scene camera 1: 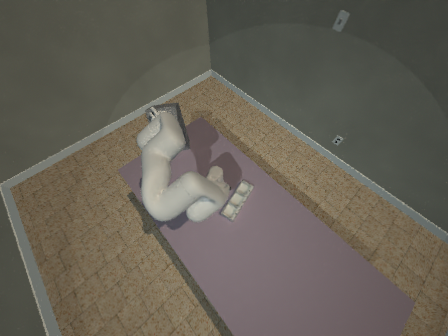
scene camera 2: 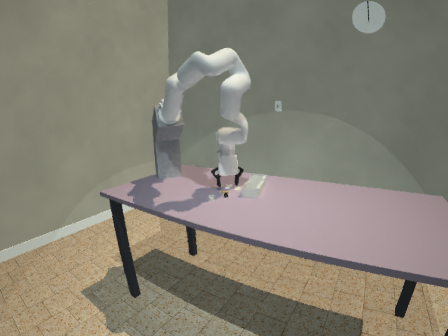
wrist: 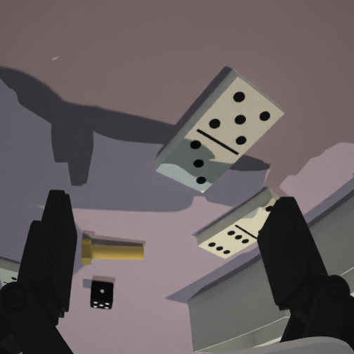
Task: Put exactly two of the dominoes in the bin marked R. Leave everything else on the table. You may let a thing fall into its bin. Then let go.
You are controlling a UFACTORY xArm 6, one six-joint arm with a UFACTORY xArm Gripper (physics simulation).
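Pixels of known places: gripper, between the fingertips: [scene camera 2: 227, 185]; arm's base, origin of its link: [scene camera 2: 169, 114].
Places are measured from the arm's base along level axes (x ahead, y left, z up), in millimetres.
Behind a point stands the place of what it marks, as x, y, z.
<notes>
A cream domino [wrist: 227, 132] with five and three pips lies in the upper middle of the wrist view. A second domino [wrist: 235, 232] lies below it, near the bin block; the right finger covers its far end. At the left edge of the wrist view shows part of a pale piece [wrist: 7, 274] with dark pips; it also shows small in scene camera 2 [scene camera 2: 211, 197] @[336, -202, -382]. The bin block [scene camera 1: 243, 204] @[537, -12, -353] [scene camera 2: 251, 192] @[506, -129, -366] [wrist: 225, 312] is pale with three compartments; no R is readable. My gripper [scene camera 2: 228, 185] @[357, -41, -373] [wrist: 173, 216] is open and empty, pointing down above the table beside the block.
A yellow bolt [wrist: 117, 251] [scene camera 2: 225, 191] @[366, -99, -384] and a black die [wrist: 102, 295] [scene camera 2: 226, 195] @[393, -158, -382] lie on the mauve table [scene camera 1: 280, 260] @[866, -144, -391] [scene camera 2: 340, 215] @[904, -247, -391], towards the left finger. The arm's pedestal [scene camera 2: 169, 155] @[-62, 70, -249] stands at the table's far left end.
</notes>
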